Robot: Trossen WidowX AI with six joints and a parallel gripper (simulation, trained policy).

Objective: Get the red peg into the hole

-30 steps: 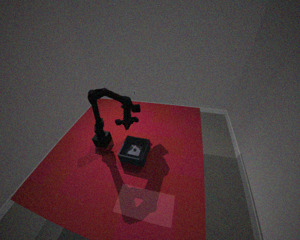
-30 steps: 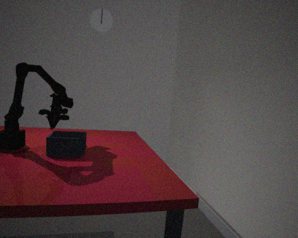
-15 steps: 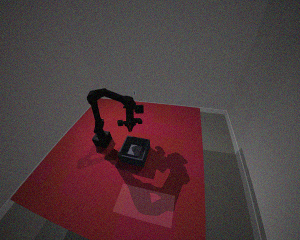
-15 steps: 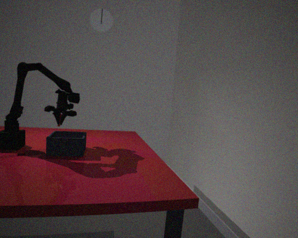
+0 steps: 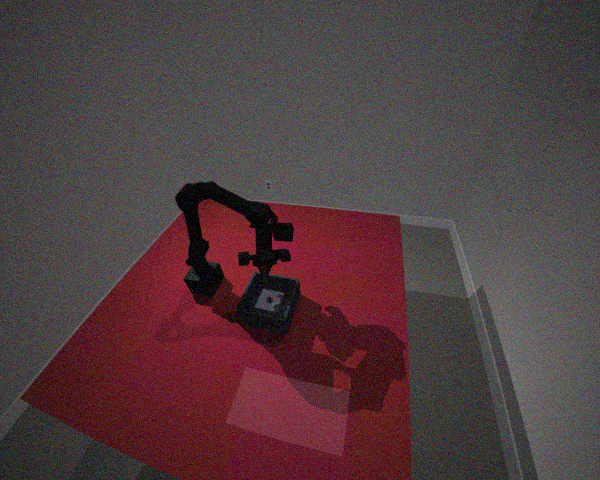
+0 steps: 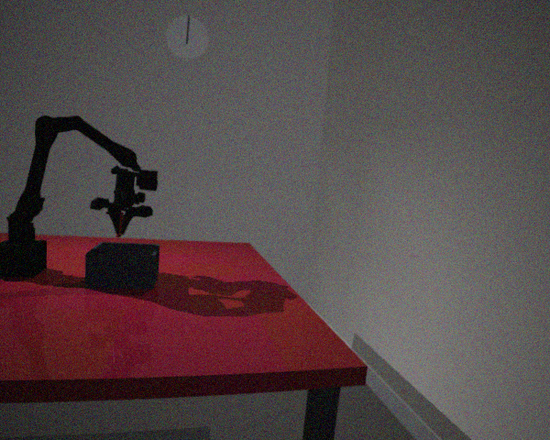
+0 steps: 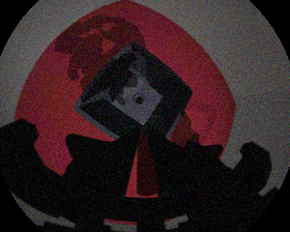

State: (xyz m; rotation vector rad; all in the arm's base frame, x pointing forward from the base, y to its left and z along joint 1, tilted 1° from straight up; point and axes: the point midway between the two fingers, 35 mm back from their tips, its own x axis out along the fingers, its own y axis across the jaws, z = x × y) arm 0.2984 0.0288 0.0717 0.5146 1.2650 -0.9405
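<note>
The red peg is 1 cm behind my gripper tip, 2 cm to the left of it and 3 cm above it. Also, from my gripper tip: dark box (3 cm ahead, 5 cm to the right, 11 cm below); then pale plate (3 cm ahead, 5 cm to the right, 9 cm below).
</note>
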